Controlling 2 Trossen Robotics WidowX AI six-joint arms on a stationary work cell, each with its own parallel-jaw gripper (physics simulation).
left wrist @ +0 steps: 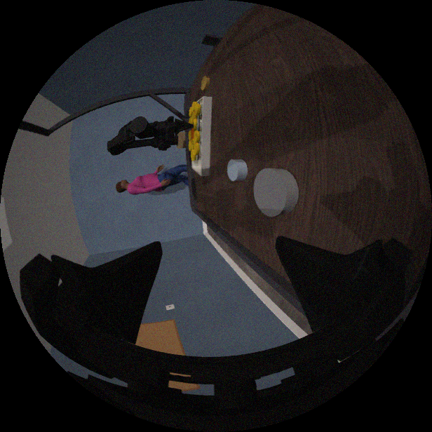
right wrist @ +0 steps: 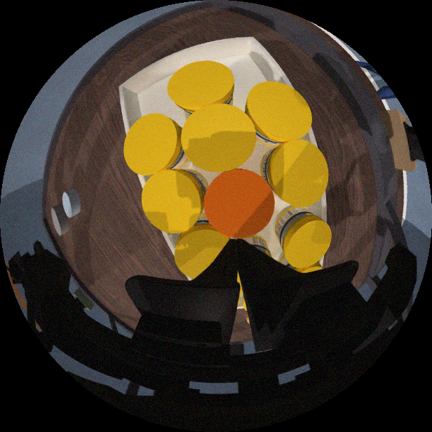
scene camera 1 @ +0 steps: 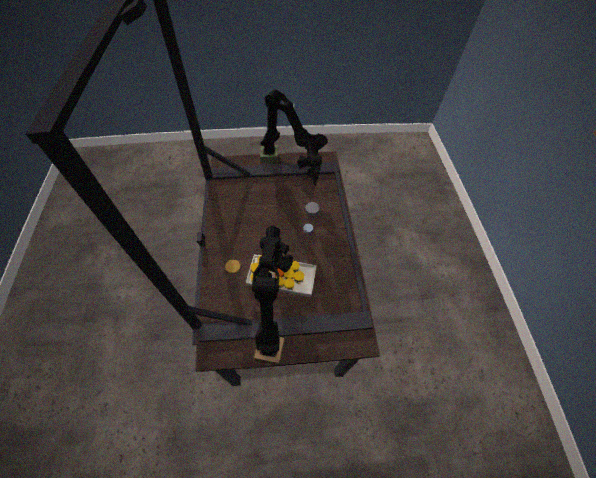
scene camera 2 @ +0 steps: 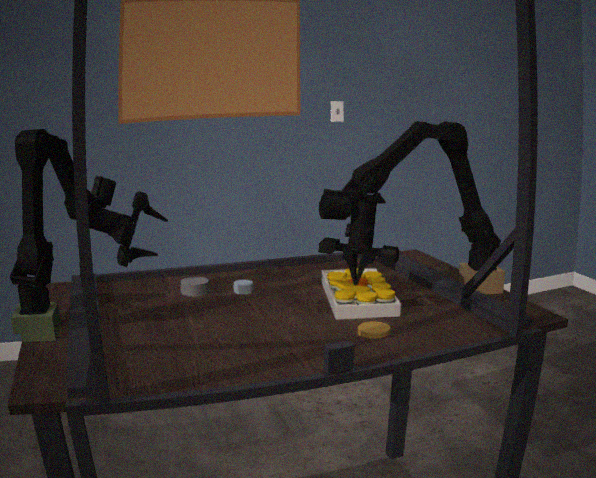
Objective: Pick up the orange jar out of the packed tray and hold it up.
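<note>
The orange jar stands in the white tray, with its flat orange top up. Several yellow-topped jars crowd around it, some tilted. My right gripper points down and is shut with nothing between its fingers. Its tips are at the lower edge of the orange top in the right wrist view; whether they touch it I cannot tell. The fingers hide part of the jars below. My left gripper is open and empty, raised far from the tray.
A grey round block and a smaller pale blue one stand between the left arm and the tray. A flat amber disc lies near the tray. Dark frame posts rise at the table's sides.
</note>
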